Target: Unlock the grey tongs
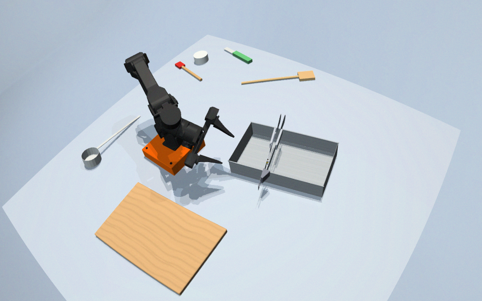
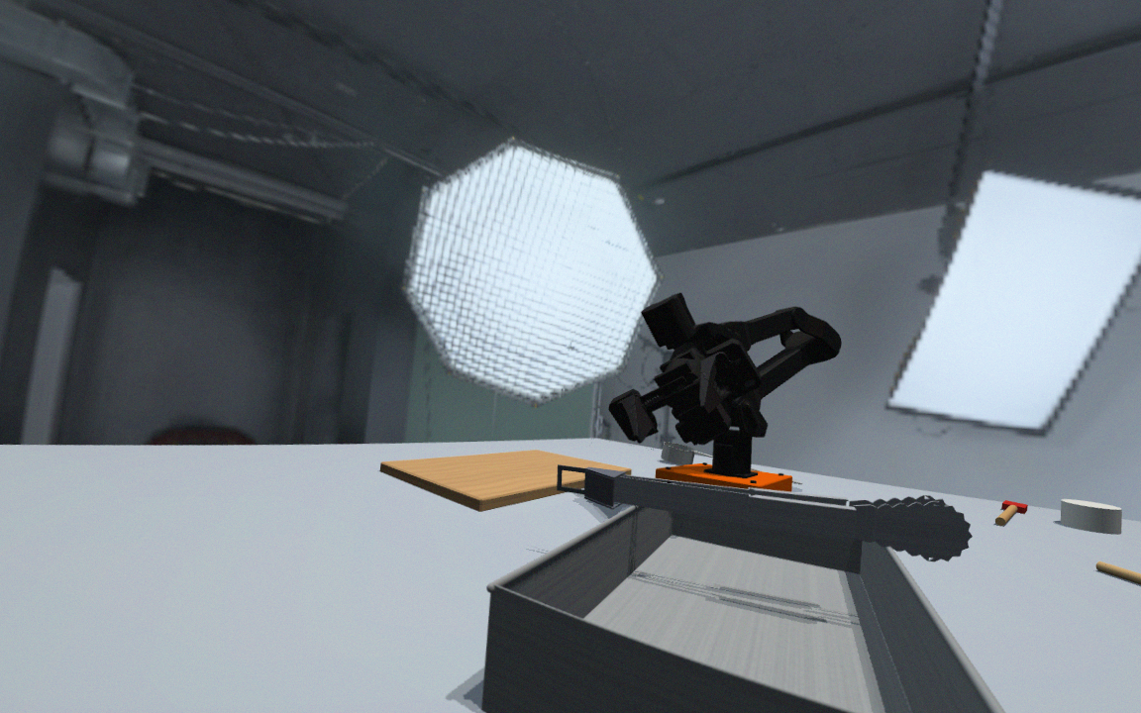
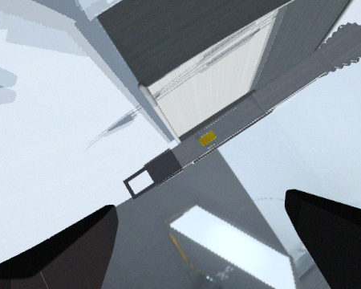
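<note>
Now: gripper tip 12 cm short of the dark roasting tin, 12 cm to the right of it and 9 cm above it. Round my gripper tip: wooden board (6 cm behind, 31 cm to the right, 11 cm below); white disc (52 cm behind, 45 cm to the left, 10 cm below).
</note>
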